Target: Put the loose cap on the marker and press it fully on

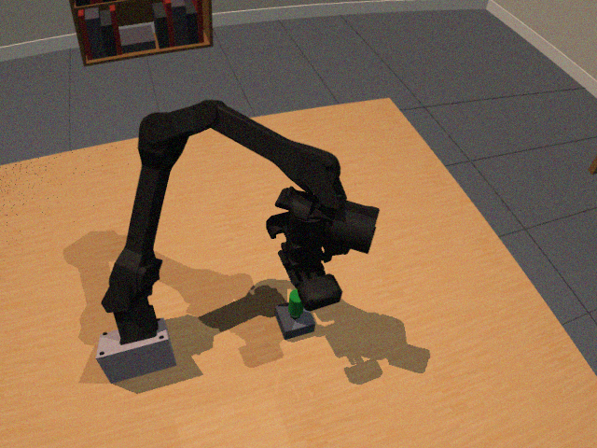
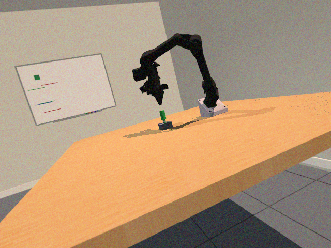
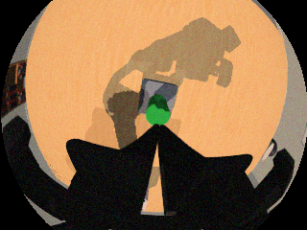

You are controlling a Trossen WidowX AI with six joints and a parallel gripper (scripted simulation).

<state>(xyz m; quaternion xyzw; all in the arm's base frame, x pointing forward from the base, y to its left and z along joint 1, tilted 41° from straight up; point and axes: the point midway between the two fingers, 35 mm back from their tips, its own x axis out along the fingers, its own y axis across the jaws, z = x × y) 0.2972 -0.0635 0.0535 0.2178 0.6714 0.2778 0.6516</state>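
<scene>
Right now the green cap is 5 cm below my gripper tip. The rest, counted from my gripper tip: dark grey holder block (12 cm below).
</scene>
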